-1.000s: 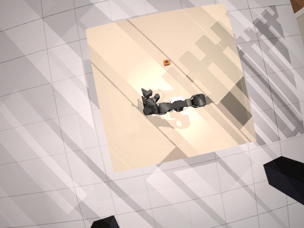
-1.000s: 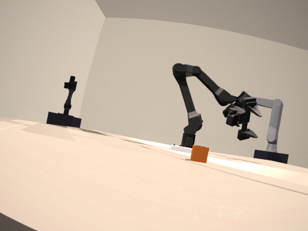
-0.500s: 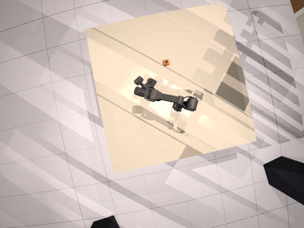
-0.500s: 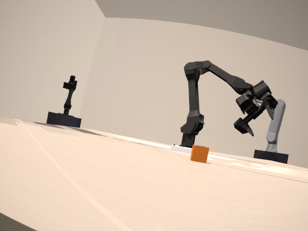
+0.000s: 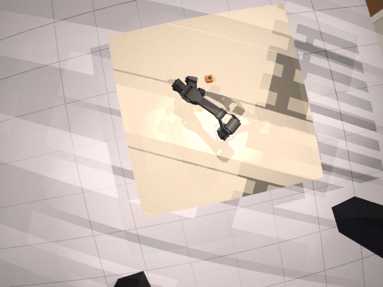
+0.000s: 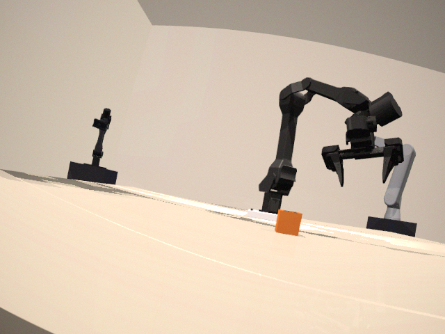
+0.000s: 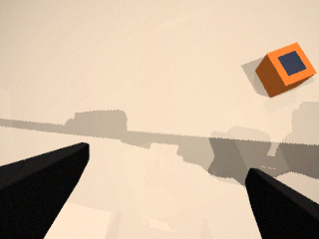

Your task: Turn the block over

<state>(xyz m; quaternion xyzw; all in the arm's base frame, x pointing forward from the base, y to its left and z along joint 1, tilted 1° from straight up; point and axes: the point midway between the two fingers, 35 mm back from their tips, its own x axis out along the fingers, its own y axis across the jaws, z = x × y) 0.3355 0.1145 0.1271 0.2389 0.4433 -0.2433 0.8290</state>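
The orange block is 2 cm ahead of my gripper tip, 16 cm to the right of it and 9 cm below it.
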